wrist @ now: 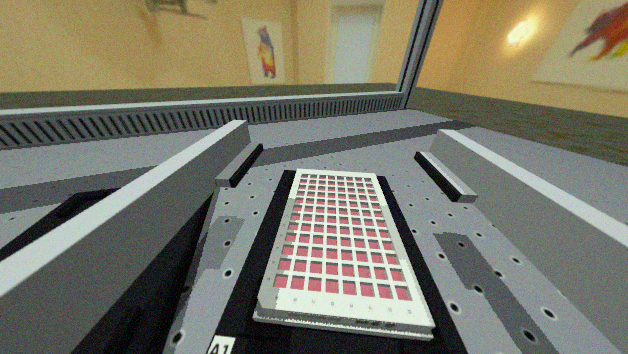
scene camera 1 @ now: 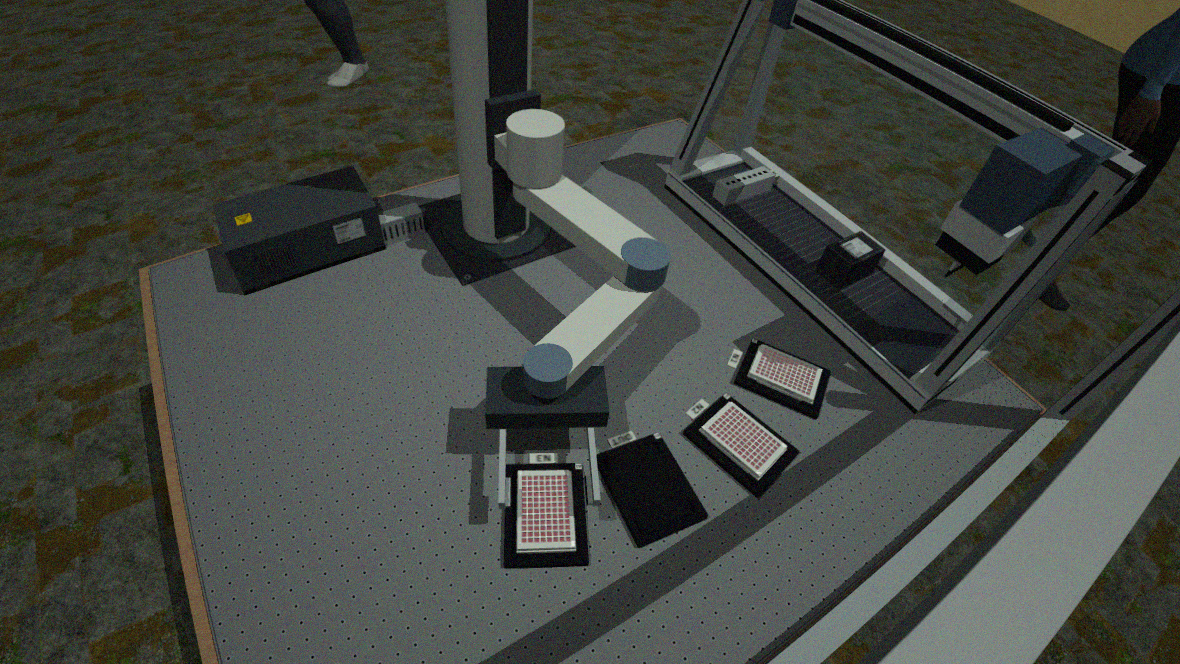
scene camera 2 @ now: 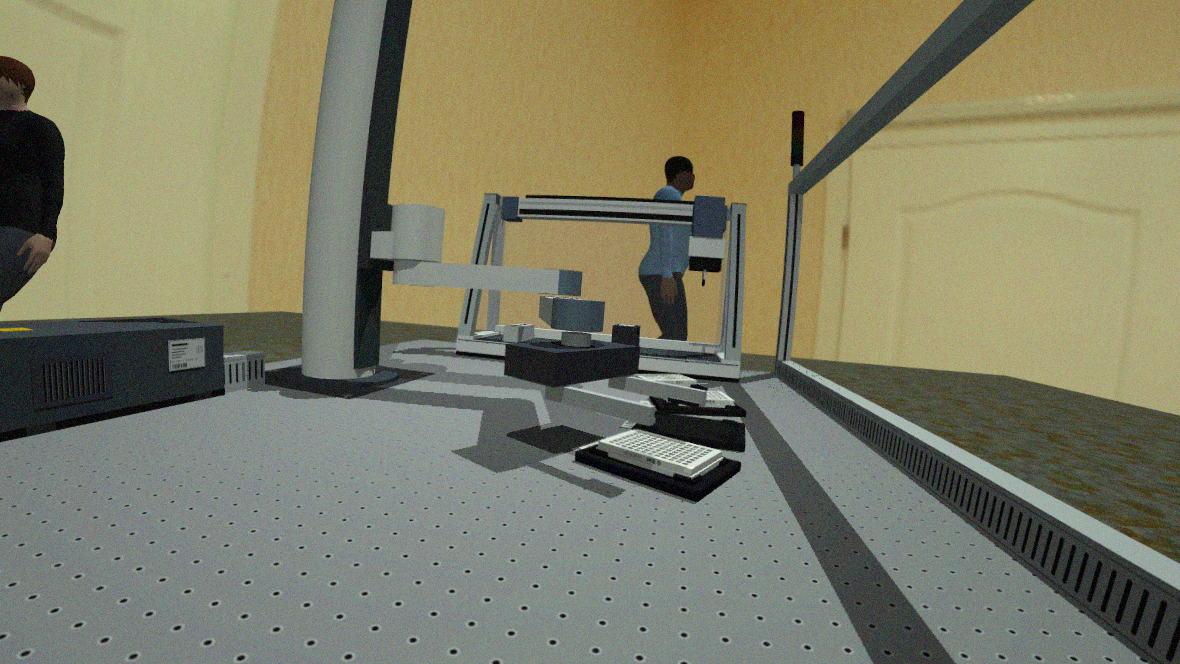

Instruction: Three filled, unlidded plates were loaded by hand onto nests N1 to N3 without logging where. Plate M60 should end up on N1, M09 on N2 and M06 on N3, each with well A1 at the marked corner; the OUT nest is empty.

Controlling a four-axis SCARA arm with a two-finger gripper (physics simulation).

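Places are measured from the arm's base along level axes (x back, y right, z up), in millimetres.
Pixels of known places: gripper, fingertip midpoint: (wrist: 338, 139) (scene camera 1: 549, 504) (scene camera 2: 681, 406); arm's base at its link origin: (scene camera 1: 496, 229) (scene camera 2: 338, 381).
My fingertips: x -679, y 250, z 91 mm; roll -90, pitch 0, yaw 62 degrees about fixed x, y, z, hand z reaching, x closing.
Observation:
For each thing: its middle in the pictures, then the offset to it from my fingertips. "*": a spot on its surface instead.
- white plate at the middle of its body: (wrist: 336, 221) (scene camera 2: 660, 452) (scene camera 1: 545, 509) dx +19, dy -6, dz -59 mm
- black N3 nest at the middle of its body: (wrist: 335, 229) (scene camera 2: 659, 460) (scene camera 1: 545, 512) dx +19, dy -6, dz -70 mm
- N2 at the middle of its body: (scene camera 1: 743, 438) (scene camera 2: 696, 397) dx -40, dy -355, dz -59 mm
- N1 at the middle of its body: (scene camera 1: 785, 373) (scene camera 2: 664, 380) dx +26, dy -524, dz -59 mm
- OUT nest at the middle of its body: (wrist: 94, 256) (scene camera 2: 691, 427) (scene camera 1: 649, 486) dx -25, dy -169, dz -70 mm
- dark control box at a spot on its surface: (scene camera 2: 115, 371) * dx +714, dy +170, dz -16 mm
My gripper (scene camera 1: 548, 499) (scene camera 2: 678, 406) (wrist: 338, 139) is open and empty. Its fingers reach along both long sides of the plate on N3, above table level, with gaps to both sides in the wrist view. That white plate (scene camera 1: 545, 510) (scene camera 2: 658, 452) (wrist: 340, 235) has reddish wells and sits on the black N3 nest (scene camera 1: 581, 528) (scene camera 2: 651, 485) (wrist: 413, 250). Its printed name is unreadable; the nest's A1 mark is at the wrist view's lower left. Plates also sit on N2 (scene camera 1: 742, 436) and N1 (scene camera 1: 788, 374), names unreadable. The OUT nest (scene camera 1: 651, 495) (wrist: 145, 300) is empty.
The arm column (scene camera 1: 474, 123) (scene camera 2: 338, 206) stands behind the gripper. A dark control box (scene camera 1: 301, 231) (scene camera 2: 115, 371) is on the left. A gantry frame (scene camera 1: 734, 264) (scene camera 2: 606, 206) stands beyond N1. A slotted rail (scene camera 2: 990, 495) (wrist: 200, 120) runs along the table edge.

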